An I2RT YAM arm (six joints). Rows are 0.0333 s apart.
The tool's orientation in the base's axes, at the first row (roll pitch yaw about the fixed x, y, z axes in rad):
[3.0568 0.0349 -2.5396]
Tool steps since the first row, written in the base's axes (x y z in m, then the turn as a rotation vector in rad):
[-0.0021 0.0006 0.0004 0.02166 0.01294 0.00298]
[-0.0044 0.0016 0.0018 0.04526 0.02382 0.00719]
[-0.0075 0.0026 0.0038 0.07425 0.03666 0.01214]
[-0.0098 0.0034 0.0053 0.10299 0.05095 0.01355]
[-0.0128 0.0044 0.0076 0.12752 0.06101 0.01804]
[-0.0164 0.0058 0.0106 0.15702 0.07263 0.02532]
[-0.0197 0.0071 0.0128 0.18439 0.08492 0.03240]
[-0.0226 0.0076 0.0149 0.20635 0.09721 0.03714]
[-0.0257 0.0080 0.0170 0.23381 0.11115 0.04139]
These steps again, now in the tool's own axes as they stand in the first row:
[0.0014 0.0017 -0.0003 -0.02527 -0.00142 -0.00223]
[0.0027 0.0040 -0.0016 -0.05101 -0.00552 -0.00590]
[0.0046 0.0067 -0.0034 -0.08233 -0.01100 -0.01024]
[0.0060 0.0088 -0.0048 -0.11414 -0.01546 -0.01092]
[0.0078 0.0115 -0.0069 -0.14020 -0.02073 -0.01497]
[0.0099 0.0149 -0.0097 -0.17133 -0.02731 -0.02174]
[0.0118 0.0181 -0.0117 -0.20107 -0.03215 -0.02822]
[0.0138 0.0203 -0.0137 -0.22628 -0.03412 -0.03227]
[0.0160 0.0226 -0.0157 -0.25694 -0.03790 -0.03578]

